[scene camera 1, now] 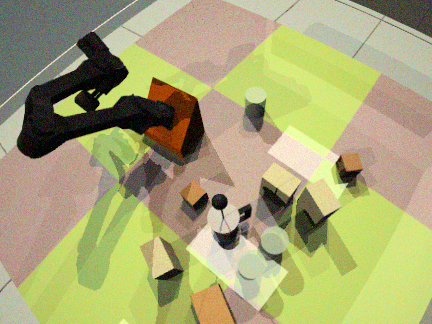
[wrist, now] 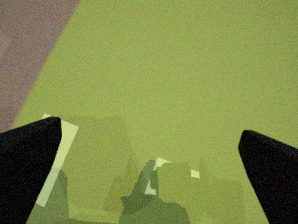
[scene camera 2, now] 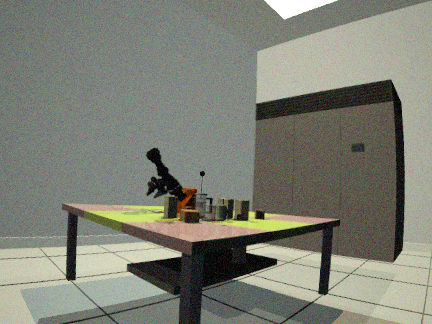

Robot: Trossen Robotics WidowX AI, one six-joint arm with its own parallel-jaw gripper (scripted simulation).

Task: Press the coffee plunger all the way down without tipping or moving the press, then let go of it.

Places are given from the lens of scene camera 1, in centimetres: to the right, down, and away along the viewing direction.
coffee press (scene camera 1: 224, 219): 2, 12, 57
